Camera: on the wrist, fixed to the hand. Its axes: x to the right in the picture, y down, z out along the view.
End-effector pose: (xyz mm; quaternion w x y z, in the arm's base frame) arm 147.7 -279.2 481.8 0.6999 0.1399 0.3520 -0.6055
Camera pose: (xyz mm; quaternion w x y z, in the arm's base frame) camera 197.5 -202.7 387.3 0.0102 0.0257 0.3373 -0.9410
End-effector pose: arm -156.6 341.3 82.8 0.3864 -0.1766 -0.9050 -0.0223
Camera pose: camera -63.1 406.5 148.2 0.3855 0.5595 -0.7130 -0.1731
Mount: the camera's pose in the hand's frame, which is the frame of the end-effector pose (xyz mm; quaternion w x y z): 6.2 86.3 -98.9 0.6993 0.1435 0.1164 -0.6906
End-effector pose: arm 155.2 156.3 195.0 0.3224 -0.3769 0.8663 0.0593
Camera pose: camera 41.6 179.5 256.8 0.2196 -0.8224 0.3915 -0.3494
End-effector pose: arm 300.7 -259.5 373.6 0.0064 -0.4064 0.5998 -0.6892
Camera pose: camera 199.1 -205.5 310.2 0.4830 0.6173 -0.0406 0.6197
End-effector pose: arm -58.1 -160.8 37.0 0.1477 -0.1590 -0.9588 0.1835
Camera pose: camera -8.3 -52.3 91.9 0.3644 0.5508 -0.7367 0.1454
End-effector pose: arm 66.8 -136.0 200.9 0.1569 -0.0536 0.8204 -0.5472
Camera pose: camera 36.9 -16.4 155.5 0.3560 0.5178 -0.4764 0.6150
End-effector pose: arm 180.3 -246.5 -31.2 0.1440 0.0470 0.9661 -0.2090
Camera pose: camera 161.8 -126.7 19.4 0.1628 0.5893 -0.6948 0.3788
